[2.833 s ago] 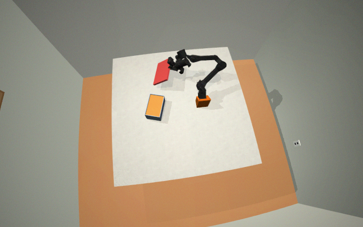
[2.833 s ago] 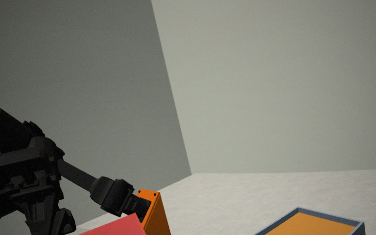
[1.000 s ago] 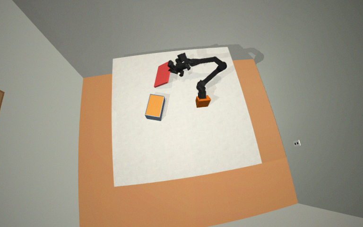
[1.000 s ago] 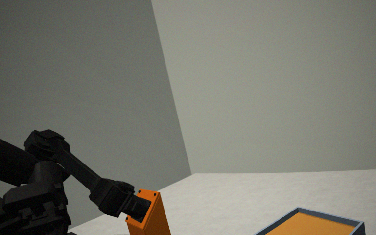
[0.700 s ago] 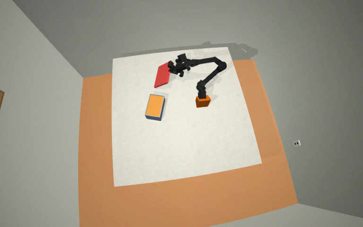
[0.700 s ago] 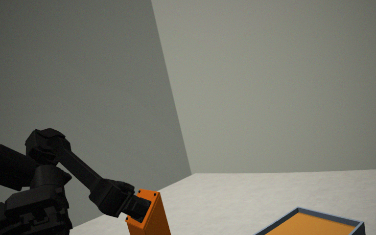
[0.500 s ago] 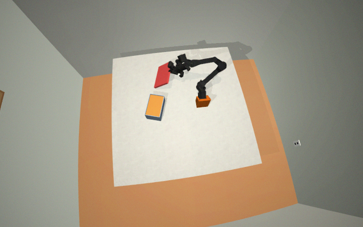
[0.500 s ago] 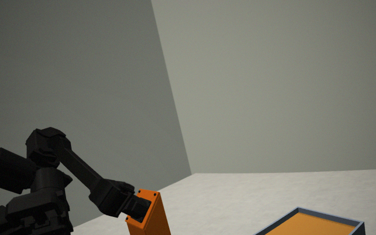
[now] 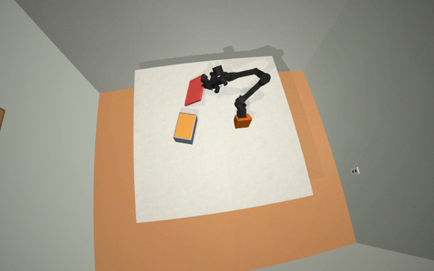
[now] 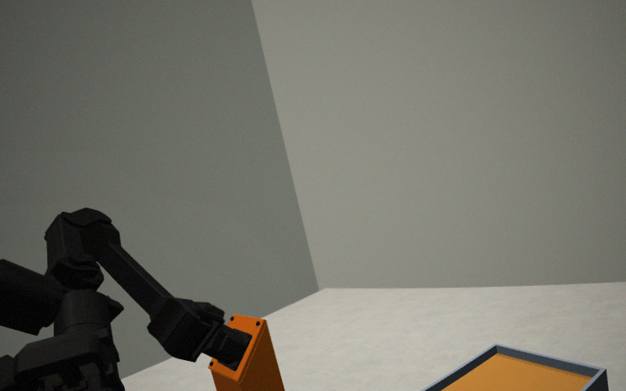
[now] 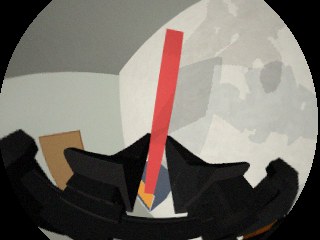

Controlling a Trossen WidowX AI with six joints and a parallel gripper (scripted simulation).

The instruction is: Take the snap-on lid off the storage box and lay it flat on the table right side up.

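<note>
Now: gripper tip 6 cm short of the red lid, 1 cm to the left of it and 5 cm above it. Round my gripper tip: storage box 14 cm ahead, 30 cm to the left, 9 cm below.
</note>
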